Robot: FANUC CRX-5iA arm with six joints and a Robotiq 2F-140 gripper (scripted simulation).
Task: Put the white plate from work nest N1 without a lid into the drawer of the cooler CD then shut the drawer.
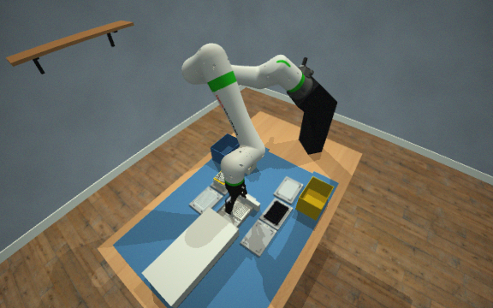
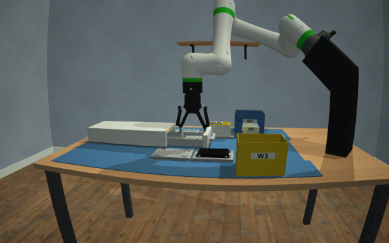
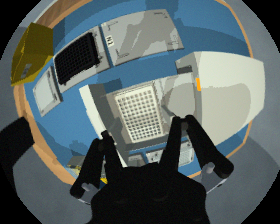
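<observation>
My hand is 3 cm short of the drawer, 2 cm above it and 1 cm to the left of it. Also, from my hand: yellow-topped tip box: 16 cm to the right, 16 cm behind, 1 cm above; grey nest N1: 17 cm to the left, 10 cm ahead, 3 cm below; blue bin W2: 36 cm behind, 25 cm to the right.
</observation>
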